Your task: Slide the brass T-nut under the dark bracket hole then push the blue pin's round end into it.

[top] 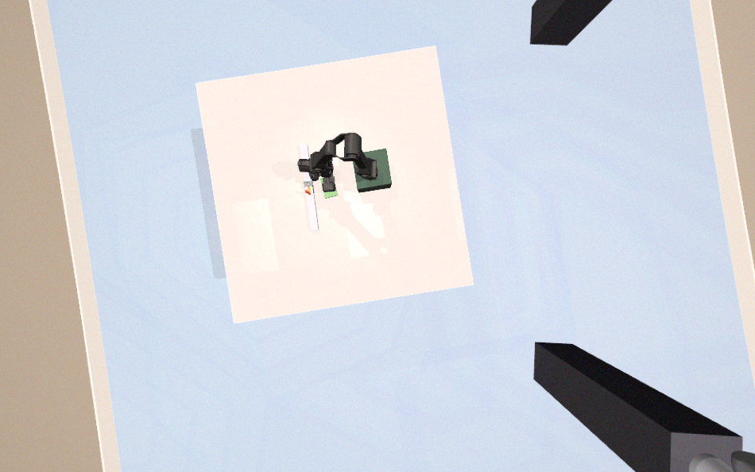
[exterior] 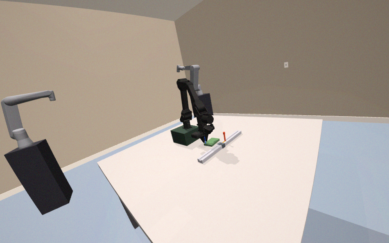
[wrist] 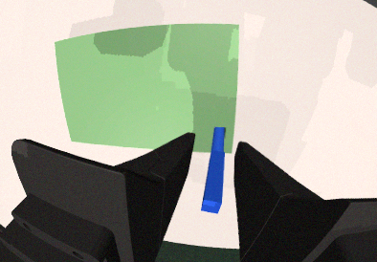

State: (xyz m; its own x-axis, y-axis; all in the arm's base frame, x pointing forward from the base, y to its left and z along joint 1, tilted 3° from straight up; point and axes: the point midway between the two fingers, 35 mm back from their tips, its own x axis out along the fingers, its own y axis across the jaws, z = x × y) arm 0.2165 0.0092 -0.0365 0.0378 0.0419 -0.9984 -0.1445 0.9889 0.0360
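The green tray lies 20 mm to the left of my gripper tip, 20 mm below it and 10 mm ahead of it. The rest, counted from my gripper tip: brass T-nut (110 mm ahead, 70 mm to the left, 30 mm above); aluminum rail (120 mm ahead, 50 mm to the left, 10 mm below); blue pin (right at my gripper tip).
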